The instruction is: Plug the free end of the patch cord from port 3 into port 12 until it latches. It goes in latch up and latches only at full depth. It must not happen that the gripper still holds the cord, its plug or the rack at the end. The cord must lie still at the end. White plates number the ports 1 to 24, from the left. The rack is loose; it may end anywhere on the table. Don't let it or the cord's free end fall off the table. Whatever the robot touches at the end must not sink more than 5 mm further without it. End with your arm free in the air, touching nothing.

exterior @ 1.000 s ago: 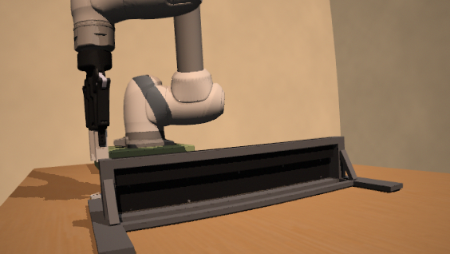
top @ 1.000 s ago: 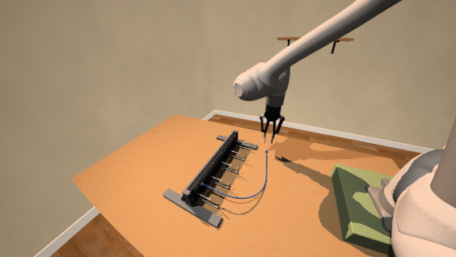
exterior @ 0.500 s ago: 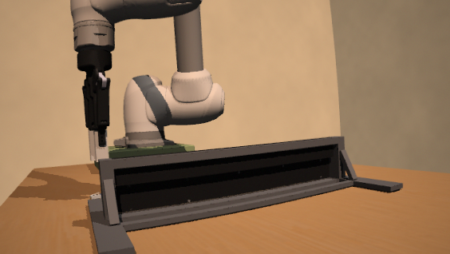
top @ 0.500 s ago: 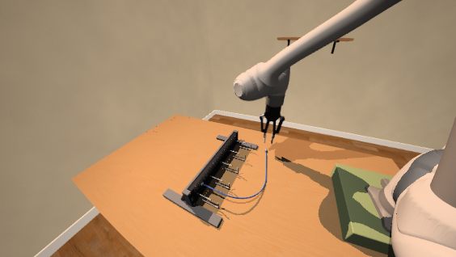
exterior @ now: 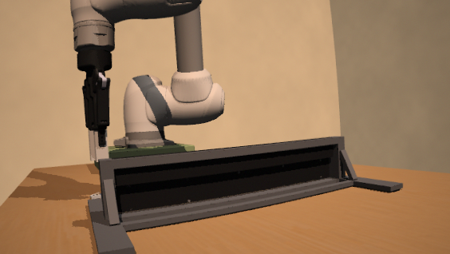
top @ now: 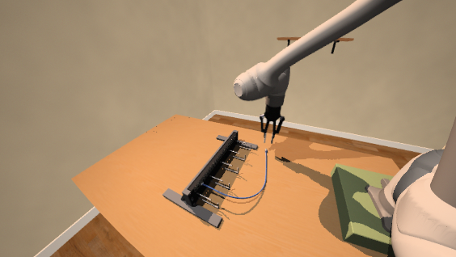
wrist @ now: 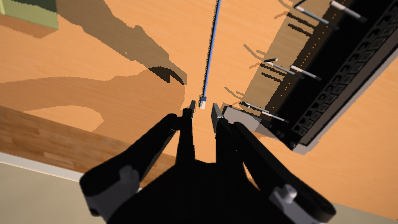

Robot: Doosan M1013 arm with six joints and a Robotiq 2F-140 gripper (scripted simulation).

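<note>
My hand is 110 mm above the plug and 20 mm to the left of it.
</note>
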